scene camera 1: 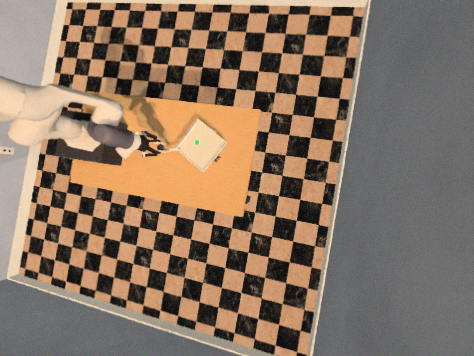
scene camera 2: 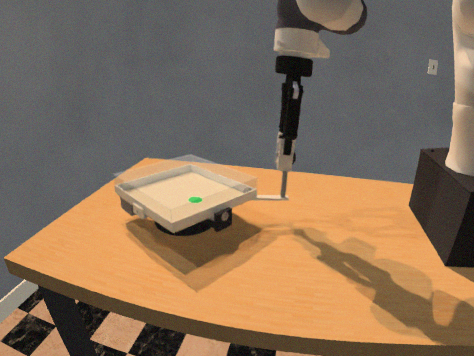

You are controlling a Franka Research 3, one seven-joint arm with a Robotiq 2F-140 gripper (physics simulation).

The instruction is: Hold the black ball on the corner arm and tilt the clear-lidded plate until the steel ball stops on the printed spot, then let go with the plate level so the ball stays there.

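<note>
The square cream plate with a clear lid sits on a dark round base. It looks near level; a slight tilt cannot be told. The green printed spot shows near its middle. A small grey shape, seemingly the steel ball, is in the corner nearest the corner arm, away from the spot. A post rises from that arm. My gripper is shut on the black ball above the post; the fingers mostly hide the ball in scene camera 2.
The wooden table carries the plate and the robot's dark mounting block. A dark knob block and a smaller pale block are on the plate's sides. The robot arm reaches over the table from the block.
</note>
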